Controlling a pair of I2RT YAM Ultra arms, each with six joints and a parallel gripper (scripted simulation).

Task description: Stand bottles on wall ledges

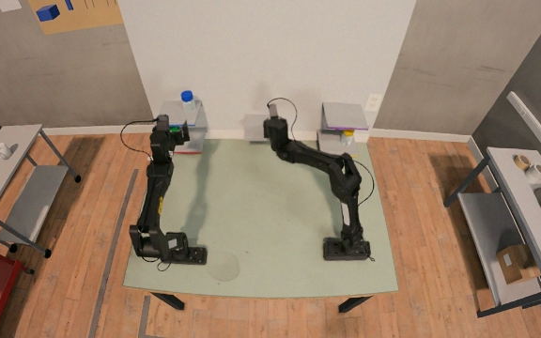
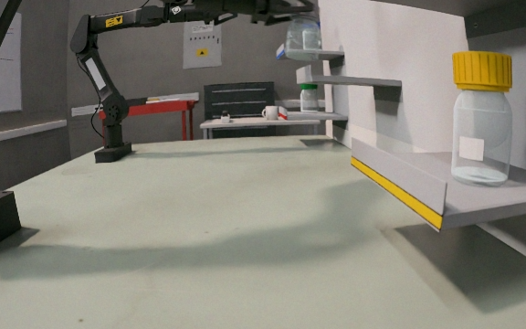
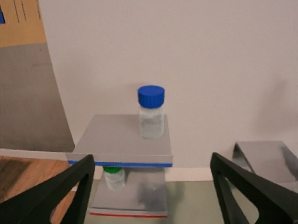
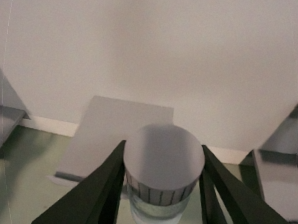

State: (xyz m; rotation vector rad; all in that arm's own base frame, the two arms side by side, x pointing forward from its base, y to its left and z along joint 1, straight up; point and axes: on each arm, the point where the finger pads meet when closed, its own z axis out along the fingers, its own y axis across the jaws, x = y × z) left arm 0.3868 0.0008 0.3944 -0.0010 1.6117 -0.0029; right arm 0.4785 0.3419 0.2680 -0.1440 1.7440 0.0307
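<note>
Now: right hand 5 cm above the grey-capped bottle and 1 cm past it. Round my right hand: yellow-capped bottle 39 cm to the right, 18 cm below, 7 cm ahead; then blue-capped bottle 39 cm to the left, 11 cm ahead, 2 cm above; then yellow strip 34 cm to the right, 23 cm below, 1 cm behind.
Right now the grey-capped bottle is 11 cm ahead of my left hand, 40 cm to the right of it and 15 cm below it. From my left hand the other things lie so: yellow-capped bottle (18 cm ahead, 78 cm to the right, 28 cm below); then blue-capped bottle (22 cm ahead, 9 cm below); then yellow strip (10 cm ahead, 74 cm to the right, 33 cm below).
</note>
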